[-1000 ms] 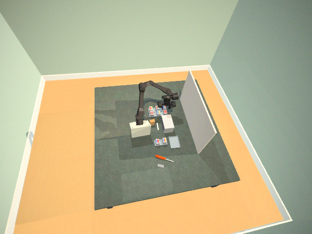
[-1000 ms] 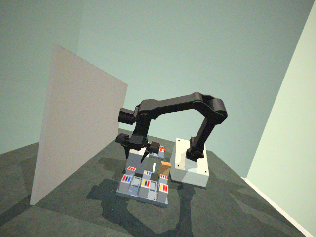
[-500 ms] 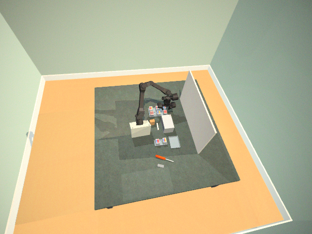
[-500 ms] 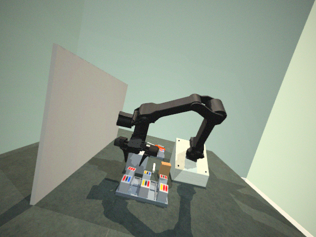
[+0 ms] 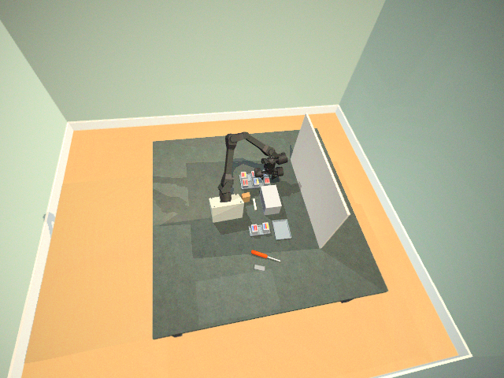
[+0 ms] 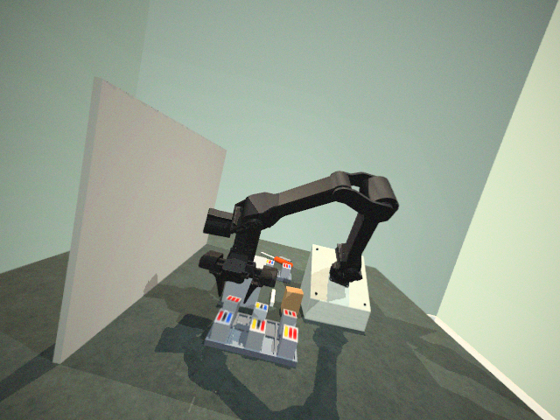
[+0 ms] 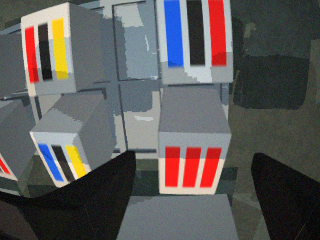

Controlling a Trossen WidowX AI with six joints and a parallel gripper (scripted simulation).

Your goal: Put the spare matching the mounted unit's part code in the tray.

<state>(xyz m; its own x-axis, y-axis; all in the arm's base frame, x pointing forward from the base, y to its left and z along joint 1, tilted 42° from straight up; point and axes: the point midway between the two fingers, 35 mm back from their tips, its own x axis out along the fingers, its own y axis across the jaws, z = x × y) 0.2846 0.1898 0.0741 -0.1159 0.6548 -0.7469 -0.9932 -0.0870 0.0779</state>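
The mounted unit is 150 mm to the right of my gripper tip and 10 mm below it. Round my gripper tip: tall white panel: 250 mm ahead, 170 mm above, 140 mm to the right; brown block: 160 mm behind, 120 mm to the right, 20 mm below.
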